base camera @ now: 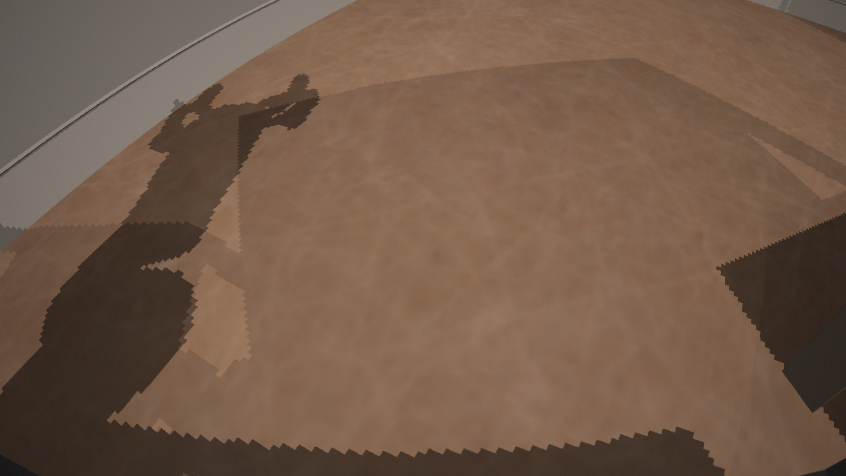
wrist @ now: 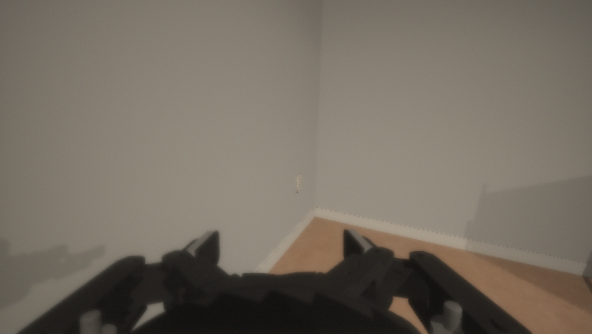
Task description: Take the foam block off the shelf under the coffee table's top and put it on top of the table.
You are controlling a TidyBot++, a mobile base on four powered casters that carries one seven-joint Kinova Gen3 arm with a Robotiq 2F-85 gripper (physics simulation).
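Places are measured from the arm's base along level axes (x left, y back, z up), in millimetres.
Where they show: gripper, fingertip midpoint: (wrist: 281, 244).
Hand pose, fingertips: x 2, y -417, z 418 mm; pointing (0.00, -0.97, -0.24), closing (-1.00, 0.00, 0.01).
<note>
Things, the pixels of their centre, and the offset from my fingertips. "spot": a spot on its surface instead. Level surfaces: height alone.
- dark grey slanted piece, surface spot: (base camera: 819, 368) spot: dy +168, dx -340, dz -775 mm
- brown floor, surface height: dz -814 mm
- small outlet, body centre: (wrist: 299, 182) dy -1302, dx -87, dz -414 mm
My gripper (wrist: 281, 244) is open and empty, with its two dark fingers spread wide at the bottom of the wrist view, facing a corner of the room. The foam block does not show in either view, nor do the coffee table's top and its shelf. A dark grey slanted piece (base camera: 819, 368) at the right edge of the base camera view looks like the lower end of a table leg; the rest of it is cut off.
In the wrist view, two grey walls (wrist: 165, 125) meet behind a brown floor (wrist: 310, 250), with a white baseboard (wrist: 400, 229) along them and a small outlet (wrist: 299, 183) near the corner. In the base camera view, shadows of the arm and a large flat shape cross the floor (base camera: 473, 266).
</note>
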